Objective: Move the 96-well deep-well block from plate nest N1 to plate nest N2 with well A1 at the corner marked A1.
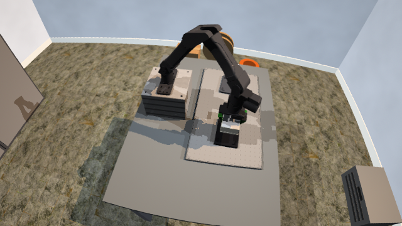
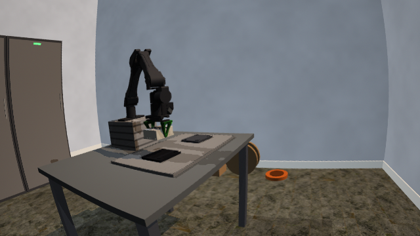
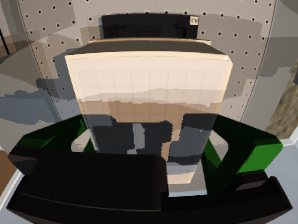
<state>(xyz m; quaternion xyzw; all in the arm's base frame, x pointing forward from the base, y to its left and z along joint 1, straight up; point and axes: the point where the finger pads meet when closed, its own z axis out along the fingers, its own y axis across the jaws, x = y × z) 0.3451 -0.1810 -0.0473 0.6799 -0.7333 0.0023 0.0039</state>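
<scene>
My gripper is now 10 mm short of the nest N2, 370 mm to the right of it and 100 mm above it. From my hand the other things lie so: deep-well block: 10 mm above; then nest N1: 100 mm below.
</scene>
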